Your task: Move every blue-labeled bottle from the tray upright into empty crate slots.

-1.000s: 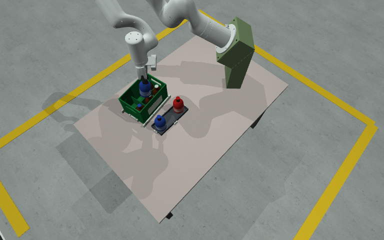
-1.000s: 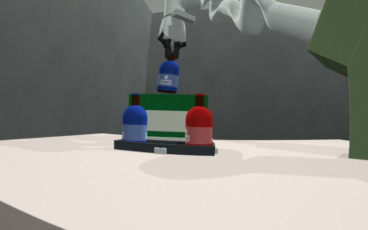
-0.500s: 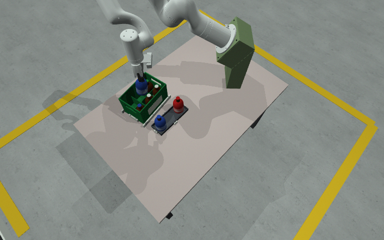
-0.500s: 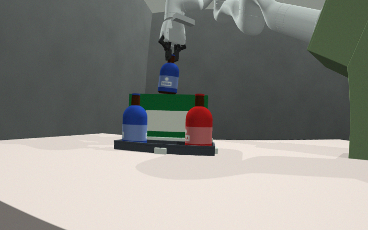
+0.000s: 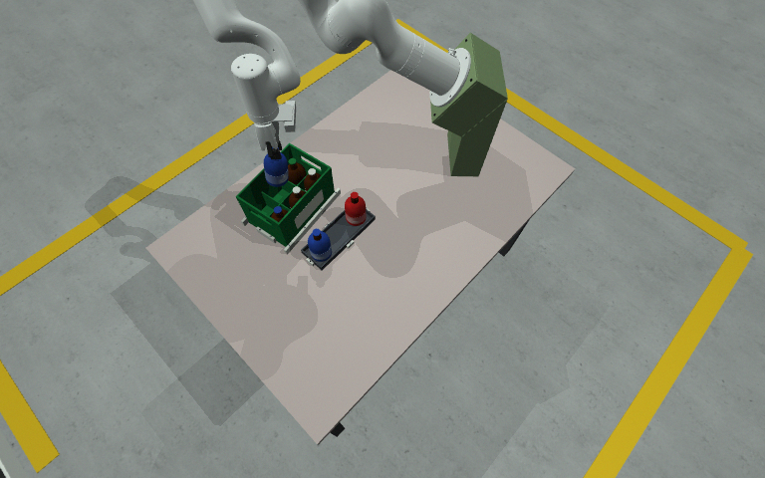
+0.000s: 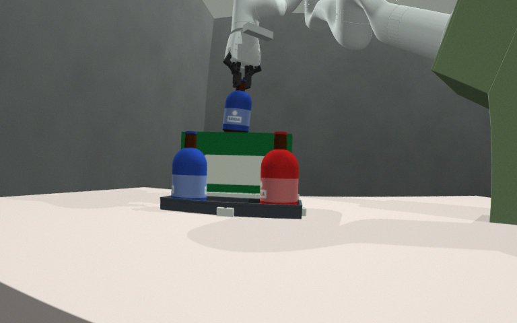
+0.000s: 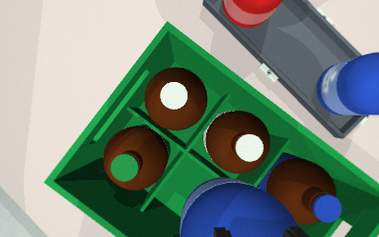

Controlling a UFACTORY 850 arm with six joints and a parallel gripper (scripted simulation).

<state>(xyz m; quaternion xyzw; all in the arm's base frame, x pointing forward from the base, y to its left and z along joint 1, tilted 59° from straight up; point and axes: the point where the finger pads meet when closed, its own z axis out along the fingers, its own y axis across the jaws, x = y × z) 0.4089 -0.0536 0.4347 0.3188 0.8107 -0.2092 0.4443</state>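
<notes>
Now: the green crate 250 mm below my hand. From my hand the other things lie so: dark tray 320 mm below, 210 mm to the left, 30 mm ahead; then red-labeled bottle 250 mm below, 230 mm to the left, 60 mm behind; then brown-necked bottle 250 mm below, 100 mm ahead, 30 mm to the left.
</notes>
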